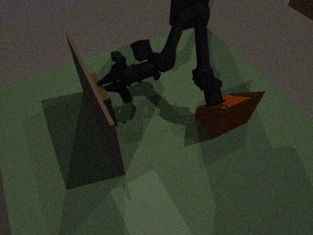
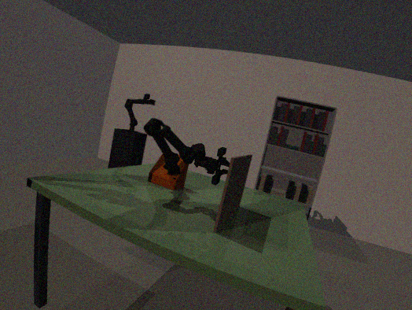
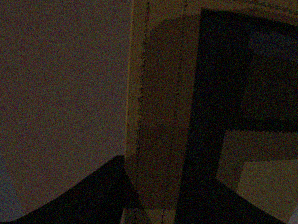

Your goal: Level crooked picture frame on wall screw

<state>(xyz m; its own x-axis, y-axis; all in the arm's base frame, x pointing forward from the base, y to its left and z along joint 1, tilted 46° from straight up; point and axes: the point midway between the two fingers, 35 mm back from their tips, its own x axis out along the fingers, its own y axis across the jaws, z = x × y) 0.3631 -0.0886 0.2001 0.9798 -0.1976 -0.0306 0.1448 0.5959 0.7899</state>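
The picture frame is 50 mm below my gripper tip, 10 mm to the left of it and 10 mm ahead of it. From my gripper tip the other things lie so: wall panel: 70 mm below, 20 mm ahead, 10 mm to the right.
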